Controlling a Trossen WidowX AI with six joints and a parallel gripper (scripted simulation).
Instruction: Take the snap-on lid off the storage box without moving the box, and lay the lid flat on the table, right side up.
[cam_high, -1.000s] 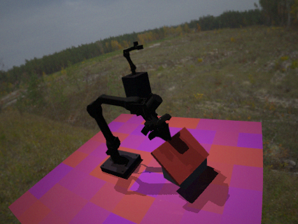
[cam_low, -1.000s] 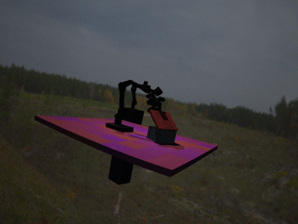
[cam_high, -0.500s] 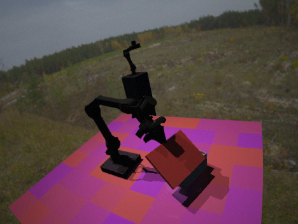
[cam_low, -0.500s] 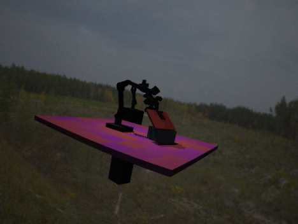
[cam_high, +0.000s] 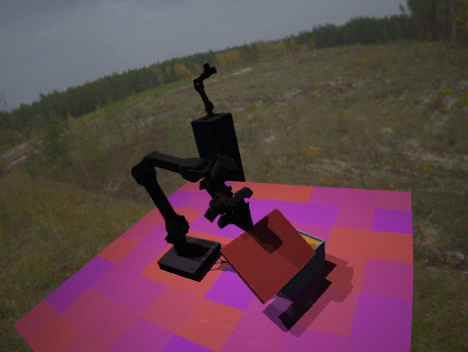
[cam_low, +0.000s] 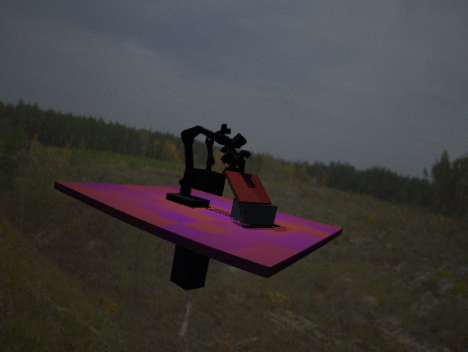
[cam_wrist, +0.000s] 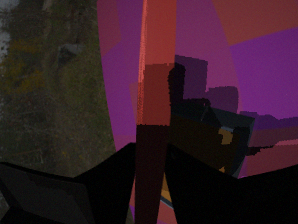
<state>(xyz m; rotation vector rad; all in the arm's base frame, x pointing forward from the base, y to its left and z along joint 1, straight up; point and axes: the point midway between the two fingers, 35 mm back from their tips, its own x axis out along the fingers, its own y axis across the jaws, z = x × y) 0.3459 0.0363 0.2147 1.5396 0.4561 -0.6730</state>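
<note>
Right now the red lid is 7 cm ahead of my gripper tip, 1 cm to the right of it and 5 cm below it. From my gripper tip the other things lie so: dark grey storage box 5 cm ahead, 10 cm to the left, 18 cm below.
</note>
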